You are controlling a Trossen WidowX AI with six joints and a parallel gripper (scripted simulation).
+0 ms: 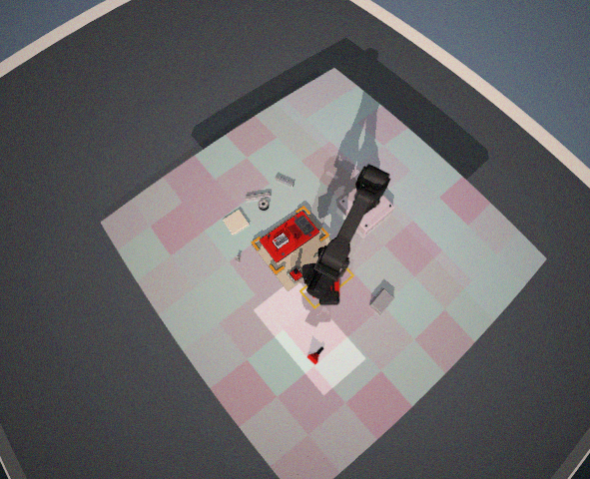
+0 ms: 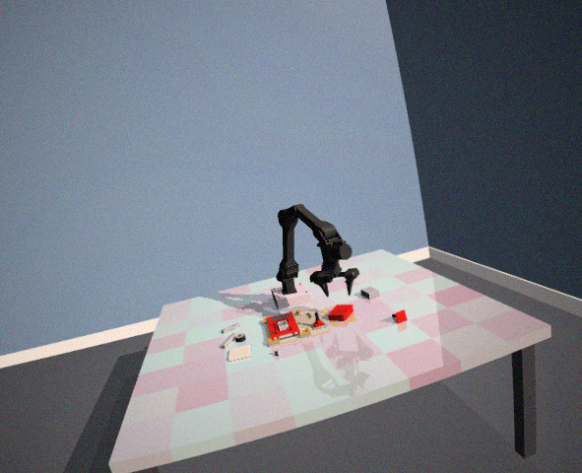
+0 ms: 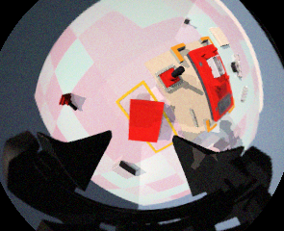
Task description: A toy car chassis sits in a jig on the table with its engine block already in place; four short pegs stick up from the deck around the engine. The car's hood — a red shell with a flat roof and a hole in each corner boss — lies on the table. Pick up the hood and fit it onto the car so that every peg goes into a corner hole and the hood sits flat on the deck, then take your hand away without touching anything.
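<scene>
Right now my gripper tip is 70 mm above the red hood. The rest, counted from my gripper tip: white engine block: 230 mm to the right, 60 mm below, 20 mm ahead; then cream plate: 410 mm to the right, 110 mm ahead, 80 mm below.
</scene>
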